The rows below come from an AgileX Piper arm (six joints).
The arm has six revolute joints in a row. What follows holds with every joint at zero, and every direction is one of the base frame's.
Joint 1 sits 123.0 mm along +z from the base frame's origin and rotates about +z.
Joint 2 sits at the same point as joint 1 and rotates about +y.
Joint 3 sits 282.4 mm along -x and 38.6 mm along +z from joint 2 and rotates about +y.
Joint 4 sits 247.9 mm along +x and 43.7 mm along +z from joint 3 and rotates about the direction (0.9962, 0, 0.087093).
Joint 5 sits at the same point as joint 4 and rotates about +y.
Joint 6 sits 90.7 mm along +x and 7.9 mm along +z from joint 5 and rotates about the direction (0.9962, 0, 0.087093).
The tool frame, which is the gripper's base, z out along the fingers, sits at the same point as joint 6; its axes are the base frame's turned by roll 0.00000, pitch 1.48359 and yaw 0.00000 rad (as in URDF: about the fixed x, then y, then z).
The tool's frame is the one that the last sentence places.
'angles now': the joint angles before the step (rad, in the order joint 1, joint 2, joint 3, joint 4, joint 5, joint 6). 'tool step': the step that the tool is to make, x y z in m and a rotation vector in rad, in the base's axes. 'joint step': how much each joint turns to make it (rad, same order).
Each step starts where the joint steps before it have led.
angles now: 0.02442, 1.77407, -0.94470, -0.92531, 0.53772, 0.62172
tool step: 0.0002, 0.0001, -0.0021, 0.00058, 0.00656, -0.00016
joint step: 0.00016, 0.00613, 0.00007, 0.00149, -0.00001, -0.00085
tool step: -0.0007, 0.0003, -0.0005, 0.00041, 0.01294, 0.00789
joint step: -0.00012, -0.00012, 0.00009, 0.01873, 0.00286, -0.02755
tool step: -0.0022, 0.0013, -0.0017, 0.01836, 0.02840, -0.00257
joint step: 0.00005, 0.00006, -0.00013, 0.06283, 0.00952, -0.05508
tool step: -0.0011, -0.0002, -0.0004, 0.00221, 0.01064, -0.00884
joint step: -0.00018, -0.00008, -0.00017, 0.01558, 0.01073, -0.00927
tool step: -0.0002, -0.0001, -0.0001, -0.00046, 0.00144, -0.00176
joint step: -0.00001, 0.00007, 0.00023, 0.00053, 0.00194, 0.00041
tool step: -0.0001, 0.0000, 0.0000, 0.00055, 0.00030, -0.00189
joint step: 0.00008, -0.00010, 0.00000, 0.00106, 0.00105, 0.00082
